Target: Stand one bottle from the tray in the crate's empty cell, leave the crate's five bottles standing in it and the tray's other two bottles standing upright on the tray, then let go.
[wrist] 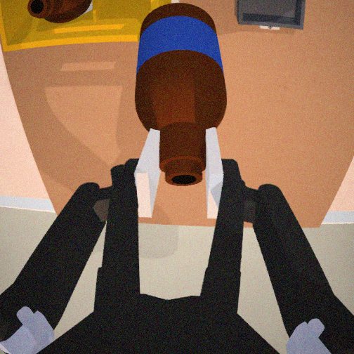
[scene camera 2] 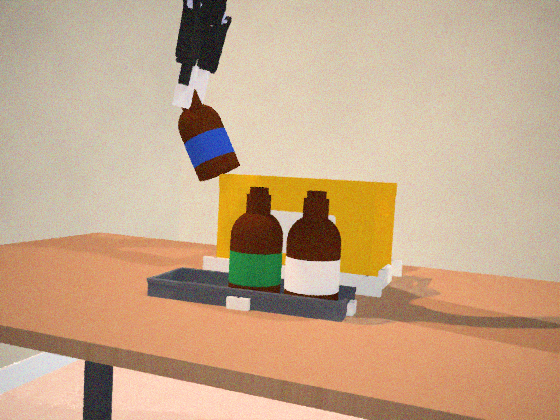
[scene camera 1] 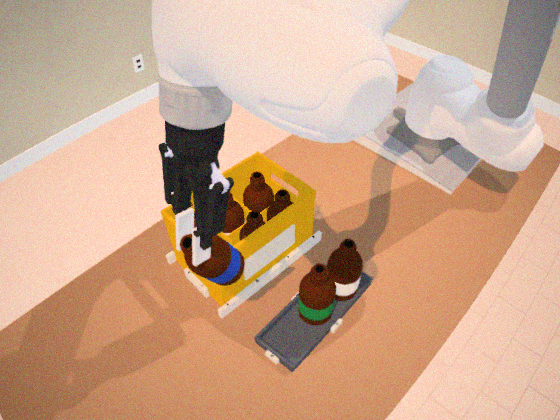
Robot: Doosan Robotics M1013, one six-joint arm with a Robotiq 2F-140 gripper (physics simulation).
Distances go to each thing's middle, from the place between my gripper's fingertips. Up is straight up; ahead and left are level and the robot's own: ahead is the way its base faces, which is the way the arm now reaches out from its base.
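Labels:
My gripper's 20 cm above the green-labelled bottle (scene camera 2: 255, 263), and it's also 8 cm to the right of it and 20 cm past it.

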